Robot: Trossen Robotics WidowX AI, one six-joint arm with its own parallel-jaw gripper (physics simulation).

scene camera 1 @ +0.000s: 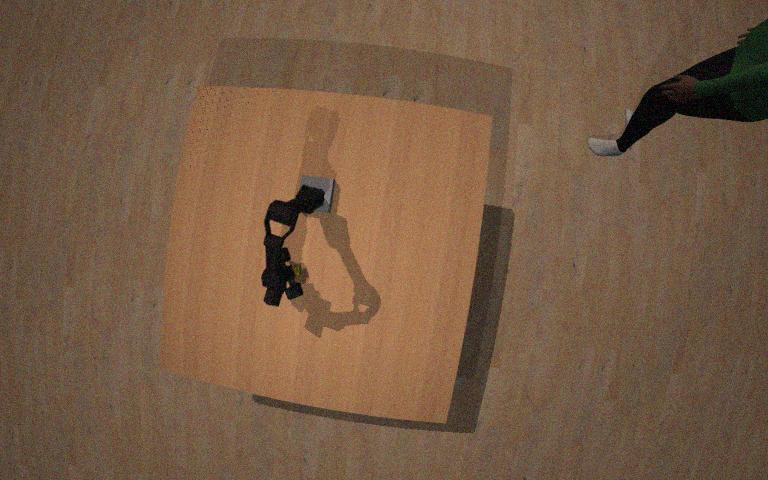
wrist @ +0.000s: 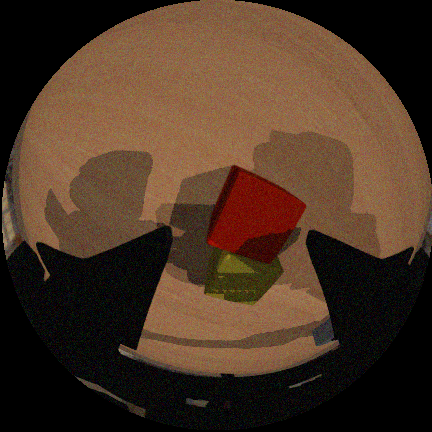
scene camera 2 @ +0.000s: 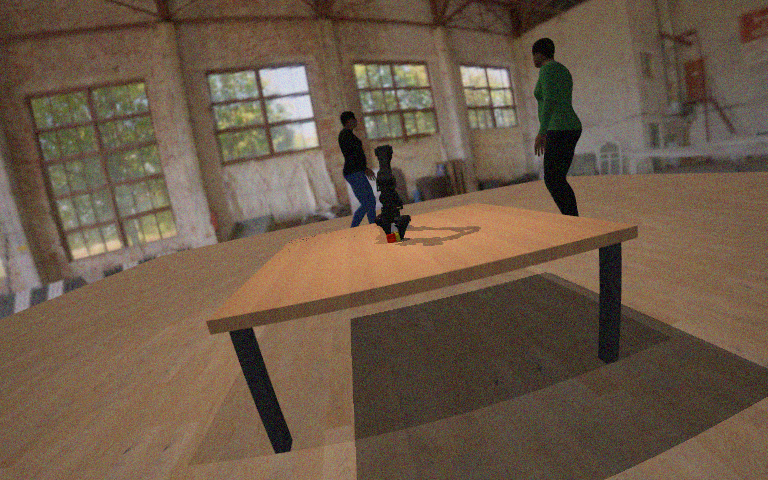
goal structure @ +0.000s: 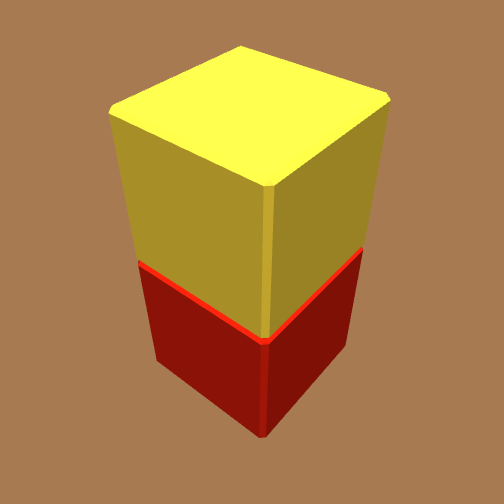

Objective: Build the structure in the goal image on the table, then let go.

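Where they show: gripper, fingertip midpoint: [scene camera 1: 292,271] [wrist: 243,235] [scene camera 2: 395,239]; arm's base, origin of the base link: [scene camera 1: 314,198].
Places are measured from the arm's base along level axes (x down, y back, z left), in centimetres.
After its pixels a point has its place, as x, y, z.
Observation:
A red cube [scene camera 2: 390,238] @(2.4, -29.7, -13.7) [wrist: 260,207] @(1.0, -28.3, -13.5) and a yellow cube [scene camera 1: 297,271] @(1.0, -27.4, -8.3) [scene camera 2: 398,237] @(2.9, -28.8, -9.8) [wrist: 239,282] @(1.0, -27.5, -9.5) are side by side on the table, close together or touching. In the wrist view the red one is further up and partly covers the yellow one. The arm hides the red cube in scene camera 1. My gripper [scene camera 1: 283,293] [scene camera 2: 395,232] @(3.6, -27.6, -10.8) [wrist: 243,235] @(3.6, -27.6, -10.8) is open and low over the cubes. In the wrist view its two dark fingers stand to the left and right of them, with gaps. Nothing is held. Shadow covers much of the yellow cube.
The arm's grey base plate [scene camera 1: 327,183] @(0.1, 5.2, 5.1) is on the wooden table [scene camera 1: 407,226] @(4.2, -12.5, 34.4) [scene camera 2: 509,232] @(4.3, -62.9, 21.3), behind the cubes as seen by scene camera 2. A person in green [scene camera 1: 730,84] [scene camera 2: 557,96] and one in black [scene camera 2: 353,152] stand beyond the table's edges.

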